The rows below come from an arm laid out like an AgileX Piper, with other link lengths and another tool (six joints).
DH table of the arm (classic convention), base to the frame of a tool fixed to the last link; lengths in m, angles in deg. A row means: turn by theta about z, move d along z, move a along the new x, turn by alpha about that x. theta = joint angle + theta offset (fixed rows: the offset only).
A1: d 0.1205, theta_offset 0, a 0, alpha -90
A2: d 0, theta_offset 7.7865, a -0.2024, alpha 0
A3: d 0, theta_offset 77.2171, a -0.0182, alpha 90
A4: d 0.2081, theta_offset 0, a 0, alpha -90
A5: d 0, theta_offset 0, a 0, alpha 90
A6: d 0.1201, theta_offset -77.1, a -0.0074, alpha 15
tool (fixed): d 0.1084, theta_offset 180, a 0, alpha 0
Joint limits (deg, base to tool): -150..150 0..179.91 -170..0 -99.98..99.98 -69.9..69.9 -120..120
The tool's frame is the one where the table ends.
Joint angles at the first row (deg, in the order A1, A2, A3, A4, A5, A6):
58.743 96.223 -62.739 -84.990 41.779 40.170
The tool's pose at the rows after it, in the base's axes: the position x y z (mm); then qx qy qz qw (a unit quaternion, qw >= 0):
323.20 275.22 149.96 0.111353 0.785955 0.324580 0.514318
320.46 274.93 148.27 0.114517 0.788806 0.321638 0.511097
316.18 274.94 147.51 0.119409 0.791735 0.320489 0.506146
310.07 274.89 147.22 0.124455 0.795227 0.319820 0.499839
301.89 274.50 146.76 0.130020 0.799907 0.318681 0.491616
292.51 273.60 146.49 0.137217 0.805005 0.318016 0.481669
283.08 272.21 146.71 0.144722 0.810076 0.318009 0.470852
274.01 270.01 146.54 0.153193 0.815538 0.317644 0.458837
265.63 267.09 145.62 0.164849 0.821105 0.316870 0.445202
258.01 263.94 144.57 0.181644 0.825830 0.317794 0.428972
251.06 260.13 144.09 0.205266 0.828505 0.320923 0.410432
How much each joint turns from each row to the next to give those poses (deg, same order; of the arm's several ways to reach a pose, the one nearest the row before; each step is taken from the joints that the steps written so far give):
0.281 0.093 0.000 0.749 0.534 -0.623
0.567 -0.145 0.000 1.376 0.610 -0.763
0.795 -0.479 0.032 1.878 0.685 -0.938
1.063 -0.844 0.205 2.261 0.853 -1.160
1.379 -1.171 0.367 2.776 1.132 -1.438
1.520 -1.438 0.437 3.115 1.295 -1.484
1.424 -1.613 0.436 3.152 1.253 -1.527
1.227 -1.660 0.429 3.236 1.197 -1.559
0.980 -1.550 0.300 3.407 1.181 -1.415
0.644 -1.491 0.114 3.664 1.004 -1.121
0.319 -1.591 0.004 3.907 0.934 -0.642

